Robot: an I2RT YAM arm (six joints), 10 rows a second.
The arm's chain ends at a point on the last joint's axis. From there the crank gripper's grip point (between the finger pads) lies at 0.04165 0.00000 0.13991 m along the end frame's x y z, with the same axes.
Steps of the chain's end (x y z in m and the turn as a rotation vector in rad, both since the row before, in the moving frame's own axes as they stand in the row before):
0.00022 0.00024 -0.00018 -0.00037 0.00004 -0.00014
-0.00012 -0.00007 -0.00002 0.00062 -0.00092 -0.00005
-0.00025 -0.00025 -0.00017 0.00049 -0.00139 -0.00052
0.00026 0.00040 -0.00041 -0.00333 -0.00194 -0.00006
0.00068 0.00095 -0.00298 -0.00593 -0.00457 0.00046
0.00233 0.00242 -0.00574 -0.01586 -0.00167 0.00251
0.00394 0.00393 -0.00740 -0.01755 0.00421 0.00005
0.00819 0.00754 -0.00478 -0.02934 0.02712 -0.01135
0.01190 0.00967 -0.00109 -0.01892 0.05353 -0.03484
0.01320 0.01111 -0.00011 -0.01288 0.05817 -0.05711
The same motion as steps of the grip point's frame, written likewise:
0.00023 0.00029 -0.00018 -0.00037 0.00004 -0.00014
-0.00025 -0.00016 0.00002 0.00062 -0.00092 -0.00005
-0.00044 -0.00034 -0.00011 0.00049 -0.00139 -0.00052
-0.00001 0.00086 -0.00033 -0.00333 -0.00194 -0.00006
0.00004 0.00180 -0.00279 -0.00593 -0.00457 0.00046
0.00209 0.00474 -0.00569 -0.01586 -0.00167 0.00251
0.00453 0.00639 -0.00760 -0.01755 0.00421 0.00005
0.01199 0.01113 -0.00601 -0.02934 0.02712 -0.01135
0.01935 0.01071 -0.00353 -0.01892 0.05353 -0.03484
0.02124 0.01029 -0.00276 -0.01288 0.05817 -0.05711

